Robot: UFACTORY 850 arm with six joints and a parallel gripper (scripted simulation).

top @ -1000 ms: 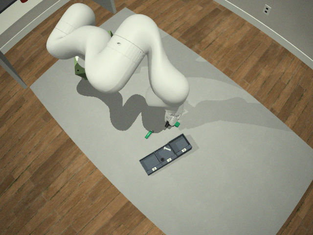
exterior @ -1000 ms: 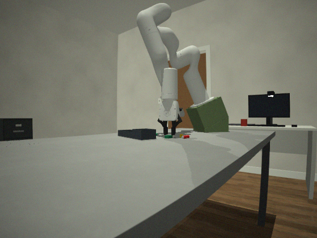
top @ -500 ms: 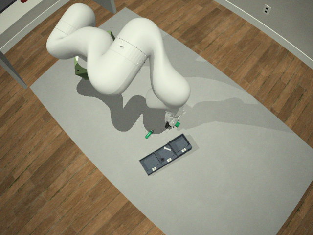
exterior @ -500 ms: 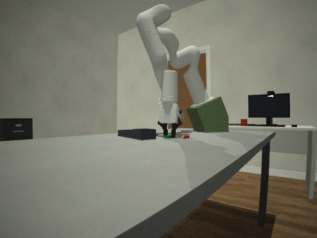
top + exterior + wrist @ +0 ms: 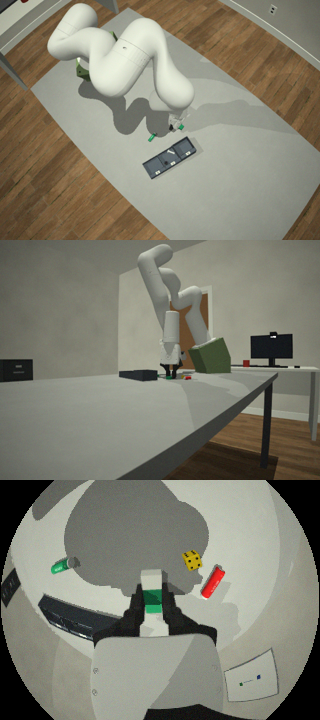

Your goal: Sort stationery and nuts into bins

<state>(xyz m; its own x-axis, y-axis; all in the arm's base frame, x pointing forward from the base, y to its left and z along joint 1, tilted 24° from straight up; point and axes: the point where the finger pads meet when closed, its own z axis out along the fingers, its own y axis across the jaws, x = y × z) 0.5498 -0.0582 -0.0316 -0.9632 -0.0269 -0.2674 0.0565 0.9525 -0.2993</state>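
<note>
My gripper is now 50 mm to the right of the yellow die, 50 mm past it and 10 mm above it. The rest, counted from my hand: green cylinder: 120 mm to the right, 70 mm behind, 20 mm below; then green block: 20 mm below, 10 mm behind; then red cylinder: 80 mm to the left, 20 mm below, 10 mm behind.
</note>
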